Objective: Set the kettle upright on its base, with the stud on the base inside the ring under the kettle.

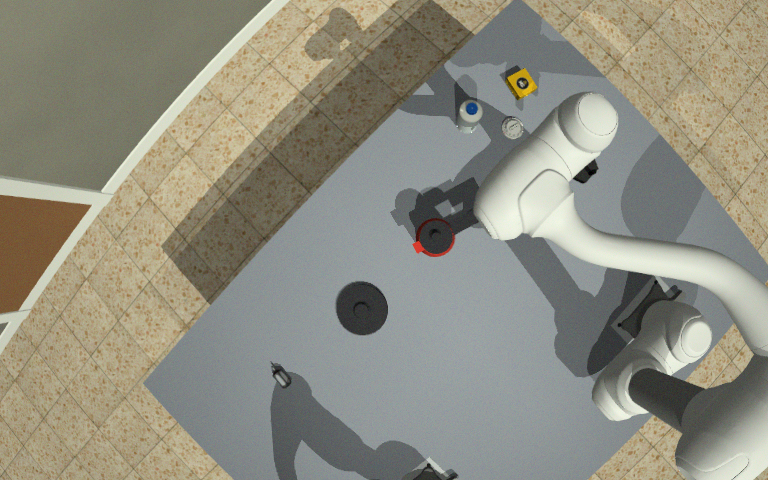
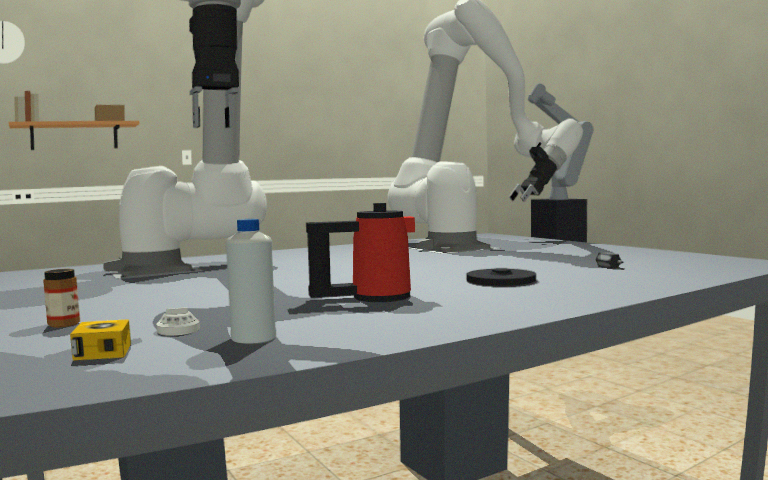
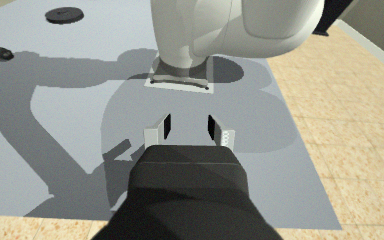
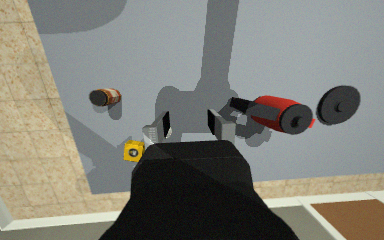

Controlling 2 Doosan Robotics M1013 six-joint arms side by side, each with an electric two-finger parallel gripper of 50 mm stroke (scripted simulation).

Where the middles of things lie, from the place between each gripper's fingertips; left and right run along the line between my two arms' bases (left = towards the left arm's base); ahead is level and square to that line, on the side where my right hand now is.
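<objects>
From my right hand: brown jar point(image 2: 60, 285) 27 cm to the right, 1 cm ahead, 30 cm below; yellow tape measure point(image 2: 100, 339) a good way ahead, a good way to the right, well below; round black base point(image 1: 362, 309) 59 cm to the left, 33 cm below. White round part point(image 2: 176, 321): my right gripper point(image 2: 212, 127) 33 cm above it, 14 cm short of it, 9 cm to the left of it.
From my left hand: white round part 123 cm to the right, 83 cm ahead, 15 cm below. Round black base: my left gripper point(image 2: 516, 199) 15 cm above it, 69 cm short of it, 55 cm to the left of it.
</objects>
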